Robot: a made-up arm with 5 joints.
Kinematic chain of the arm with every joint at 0, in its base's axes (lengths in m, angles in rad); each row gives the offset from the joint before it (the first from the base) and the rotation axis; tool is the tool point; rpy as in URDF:
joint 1: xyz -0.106 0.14 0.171 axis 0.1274 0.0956 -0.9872
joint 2: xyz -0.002 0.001 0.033 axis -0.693 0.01 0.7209
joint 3: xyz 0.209 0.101 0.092 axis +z
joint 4: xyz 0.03 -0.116 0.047 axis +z
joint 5: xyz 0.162 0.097 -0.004 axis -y
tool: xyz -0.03 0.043 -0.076 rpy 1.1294 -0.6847 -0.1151
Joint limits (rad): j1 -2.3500..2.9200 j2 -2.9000..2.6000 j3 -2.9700..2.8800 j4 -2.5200..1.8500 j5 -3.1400..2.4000
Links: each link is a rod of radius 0.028 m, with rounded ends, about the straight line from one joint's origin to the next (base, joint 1, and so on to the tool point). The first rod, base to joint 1, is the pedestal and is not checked.
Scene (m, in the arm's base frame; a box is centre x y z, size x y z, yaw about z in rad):
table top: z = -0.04
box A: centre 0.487 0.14 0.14 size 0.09 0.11 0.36 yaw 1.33
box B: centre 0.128 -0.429 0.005 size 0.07 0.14 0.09 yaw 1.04
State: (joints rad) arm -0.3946 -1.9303 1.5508 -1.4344 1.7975
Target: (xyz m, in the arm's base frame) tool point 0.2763 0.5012 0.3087
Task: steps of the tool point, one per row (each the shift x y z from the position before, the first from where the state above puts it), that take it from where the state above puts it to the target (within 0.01 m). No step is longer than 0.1 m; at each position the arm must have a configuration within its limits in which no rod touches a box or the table.
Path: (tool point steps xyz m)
1: 0.0297 0.0552 0.0391
2: 0.0148 0.0605 0.0383
3: -0.0008 0.0625 0.0359
4: -0.0158 0.0614 0.0320
5: -0.0296 0.0569 0.0269
6: -0.0414 0.0500 0.0207
7: -0.0506 0.0405 0.0139
8: -0.0566 0.0296 0.0066
9: 0.0441 0.0613 0.0011
10: 0.0297 0.0706 -0.0011
11: 0.0135 0.0760 -0.0037
12: -0.0036 0.0774 -0.0064
13: -0.0206 0.0745 -0.0089

